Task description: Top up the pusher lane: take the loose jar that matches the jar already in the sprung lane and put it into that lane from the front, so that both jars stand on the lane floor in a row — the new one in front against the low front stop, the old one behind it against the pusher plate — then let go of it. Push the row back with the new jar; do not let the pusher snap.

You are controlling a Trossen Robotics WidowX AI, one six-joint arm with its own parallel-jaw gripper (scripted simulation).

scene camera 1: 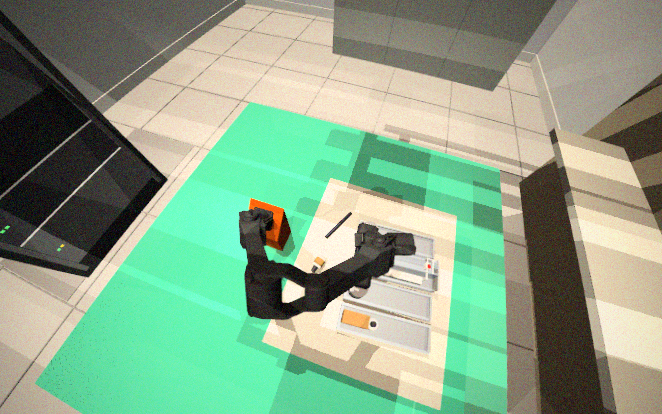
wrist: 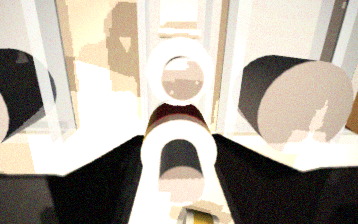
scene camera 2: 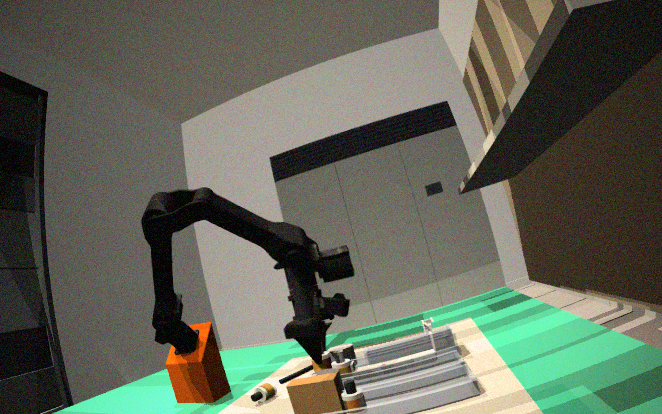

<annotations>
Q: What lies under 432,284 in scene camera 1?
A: A sprung lane.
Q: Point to a sprung lane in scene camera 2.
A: At 422,342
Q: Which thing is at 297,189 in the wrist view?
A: The gripper.
</annotations>
